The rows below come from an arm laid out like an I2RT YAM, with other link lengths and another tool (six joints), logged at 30 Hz.
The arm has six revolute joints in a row. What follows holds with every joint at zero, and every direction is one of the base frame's.
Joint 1 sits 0.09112 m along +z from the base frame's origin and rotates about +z.
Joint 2 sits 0.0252 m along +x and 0.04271 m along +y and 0.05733 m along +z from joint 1 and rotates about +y.
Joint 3 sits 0.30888 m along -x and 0.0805 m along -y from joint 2 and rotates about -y.
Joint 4 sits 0.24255 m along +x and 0.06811 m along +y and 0.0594 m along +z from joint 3 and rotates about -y.
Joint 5 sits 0.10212 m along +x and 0.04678 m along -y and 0.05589 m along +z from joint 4 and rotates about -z.
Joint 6 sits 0.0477 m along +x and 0.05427 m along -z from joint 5 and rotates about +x.
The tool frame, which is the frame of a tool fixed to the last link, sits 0.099 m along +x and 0.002 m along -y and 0.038 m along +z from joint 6; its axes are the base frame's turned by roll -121.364, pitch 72.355 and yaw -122.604 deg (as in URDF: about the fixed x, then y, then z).
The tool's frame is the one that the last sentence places.
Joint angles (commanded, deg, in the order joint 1, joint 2, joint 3, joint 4, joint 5, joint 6), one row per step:
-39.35 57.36 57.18 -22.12 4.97 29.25
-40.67 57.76 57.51 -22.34 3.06 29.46
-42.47 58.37 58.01 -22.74 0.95 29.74
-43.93 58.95 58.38 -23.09 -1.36 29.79
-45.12 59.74 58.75 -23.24 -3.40 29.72
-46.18 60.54 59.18 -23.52 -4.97 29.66
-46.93 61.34 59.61 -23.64 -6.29 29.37
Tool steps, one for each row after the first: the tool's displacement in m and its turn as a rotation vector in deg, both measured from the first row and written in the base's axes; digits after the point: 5 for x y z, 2 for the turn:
-0.00099 -0.00335 -0.00082 0.88 -0.38 0.37
-0.00338 -0.00880 -0.00215 2.02 -0.73 0.40
-0.00397 -0.01238 -0.00412 3.11 -0.97 1.04
-0.00311 -0.01608 -0.00632 4.06 -1.09 1.74
-0.00279 -0.02000 -0.00857 4.94 -1.07 2.12
-0.00133 -0.02320 -0.01007 5.49 -0.95 2.68

